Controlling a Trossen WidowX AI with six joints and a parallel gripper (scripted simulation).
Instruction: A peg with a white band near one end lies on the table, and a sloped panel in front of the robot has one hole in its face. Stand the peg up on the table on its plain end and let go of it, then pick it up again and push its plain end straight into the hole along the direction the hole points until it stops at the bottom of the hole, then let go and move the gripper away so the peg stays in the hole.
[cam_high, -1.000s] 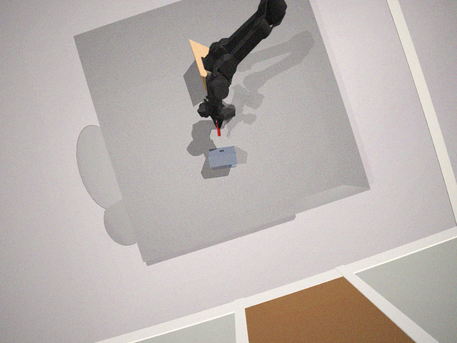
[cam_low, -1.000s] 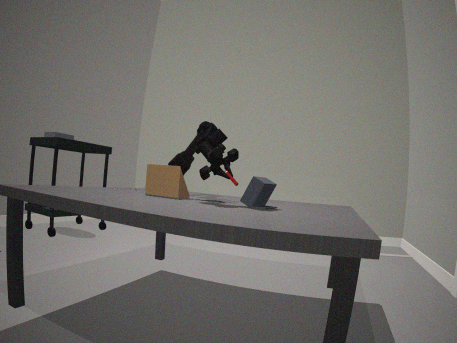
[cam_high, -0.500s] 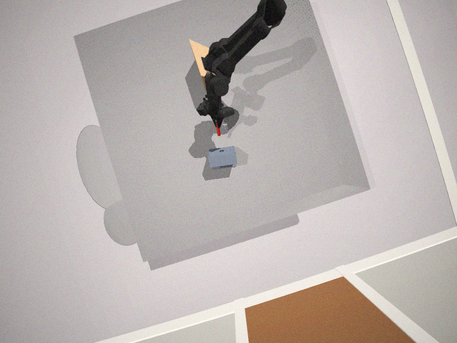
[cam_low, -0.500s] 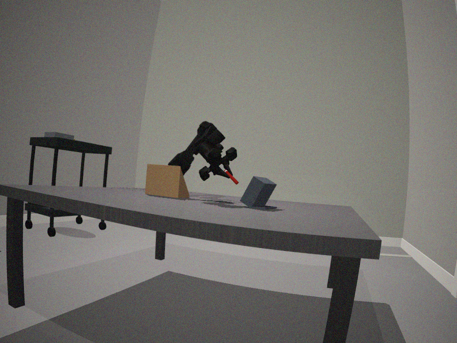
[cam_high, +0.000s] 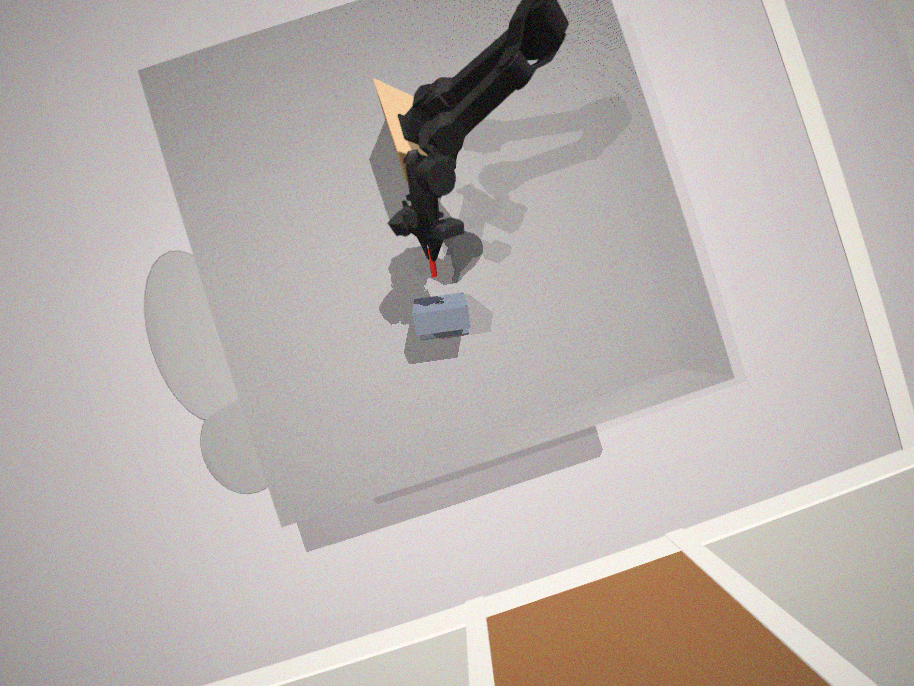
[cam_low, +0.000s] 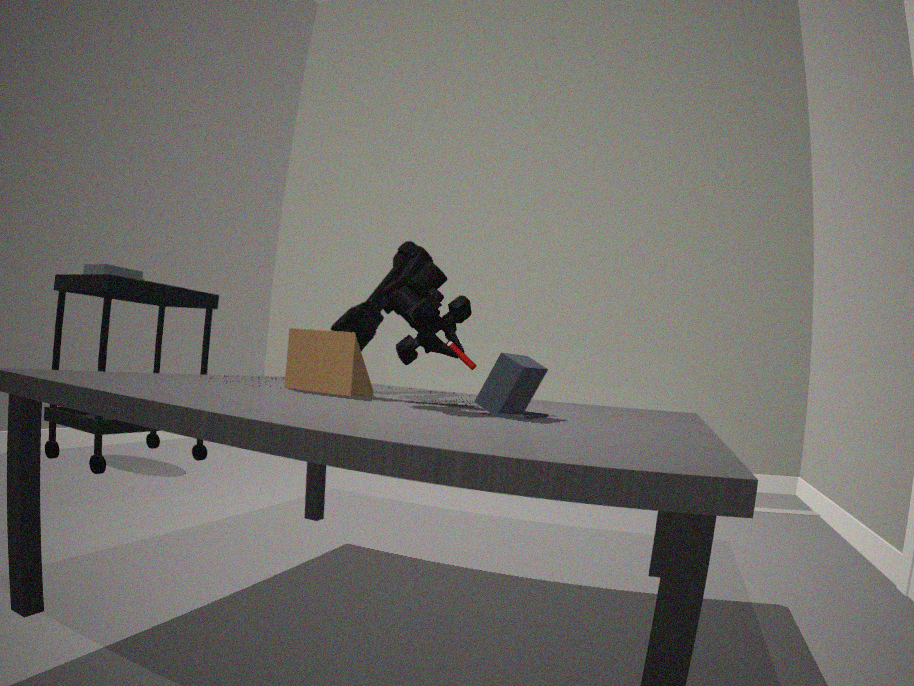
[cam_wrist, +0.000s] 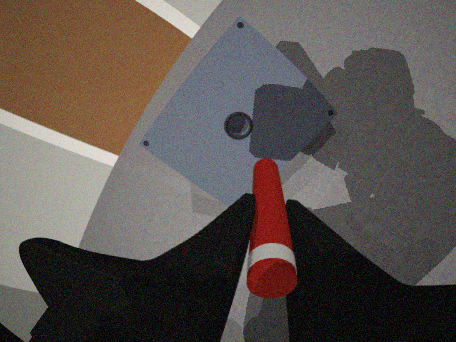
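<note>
The sloped panel is 120 mm ahead of my gripper tip, 10 mm to the right of it and 50 mm below it. The rest, counted from my gripper tip: red peg 10 mm behind, 10 mm above.
</note>
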